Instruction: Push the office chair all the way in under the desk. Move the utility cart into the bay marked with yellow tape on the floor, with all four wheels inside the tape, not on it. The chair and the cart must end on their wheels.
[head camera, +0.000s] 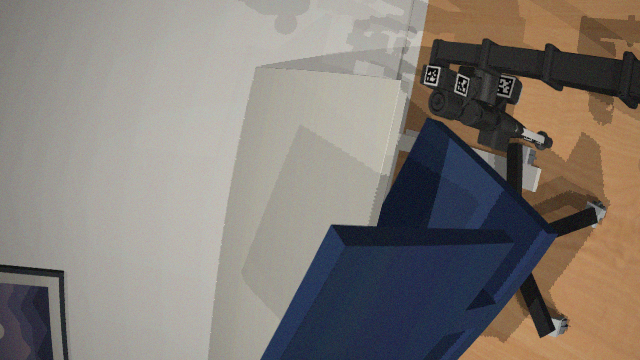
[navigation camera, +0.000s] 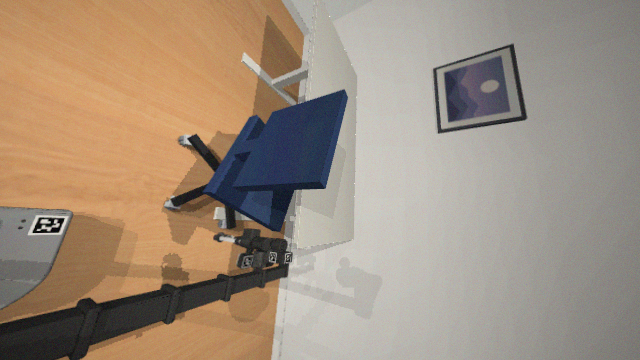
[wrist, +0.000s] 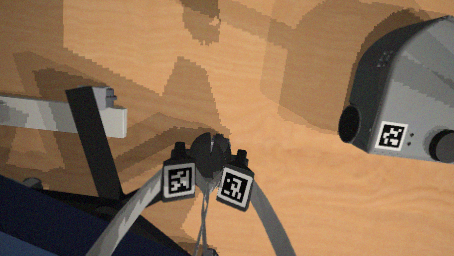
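The office chair (head camera: 400, 305) (navigation camera: 295, 145) (wrist: 20, 215) has a blue seat and backrest and a black base, and stands upright. It is at an angle to the white desk (head camera: 310, 105) (navigation camera: 332, 65) at the front edge. The backrest hides part of the desk. How far the seat reaches under the desk is hard to tell. My gripper (head camera: 543, 140) (navigation camera: 218, 237) (wrist: 210, 151) is shut and empty, pointing down beside the seat near the desk's end. One black base leg and caster show close to it in the wrist view. The utility cart and yellow tape do not show.
My telescoping arm (head camera: 520, 65) (navigation camera: 200, 296) reaches over the wooden floor to the desk's end. My base (navigation camera: 25, 255) (wrist: 410, 105) stands on the floor. A pale desk foot (navigation camera: 290, 77) (wrist: 40, 115) lies near the chair. The wall behind carries a framed picture (head camera: 30, 320) (navigation camera: 477, 90).
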